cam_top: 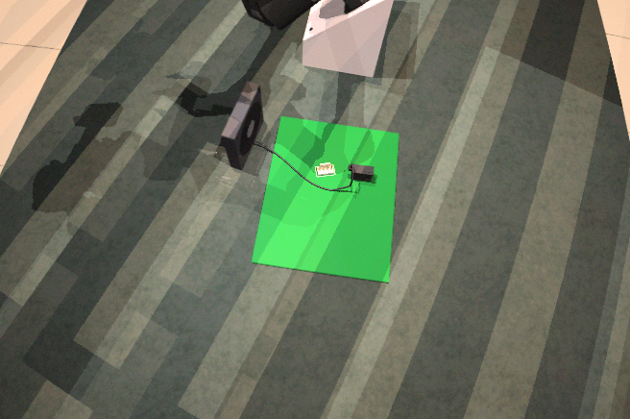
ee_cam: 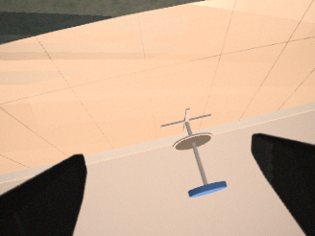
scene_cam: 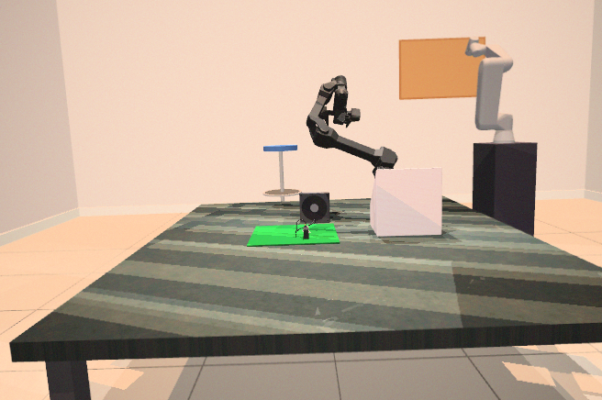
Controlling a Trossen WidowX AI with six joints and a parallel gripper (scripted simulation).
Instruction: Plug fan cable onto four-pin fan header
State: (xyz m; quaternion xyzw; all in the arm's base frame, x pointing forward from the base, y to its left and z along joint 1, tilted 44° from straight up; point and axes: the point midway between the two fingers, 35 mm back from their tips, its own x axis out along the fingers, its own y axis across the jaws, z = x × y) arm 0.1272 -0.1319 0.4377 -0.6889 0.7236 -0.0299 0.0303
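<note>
Right now my gripper tip is 46 cm to the right of the dark fan plug, 36 cm above it and 18 cm short of it. Also, from my gripper tip: dark square fan: 32 cm below, 24 cm to the left, 14 cm ahead; then four-pin header: 39 cm to the left, 38 cm below, 18 cm ahead; then green board: 41 cm to the left, 40 cm below, 23 cm ahead.
</note>
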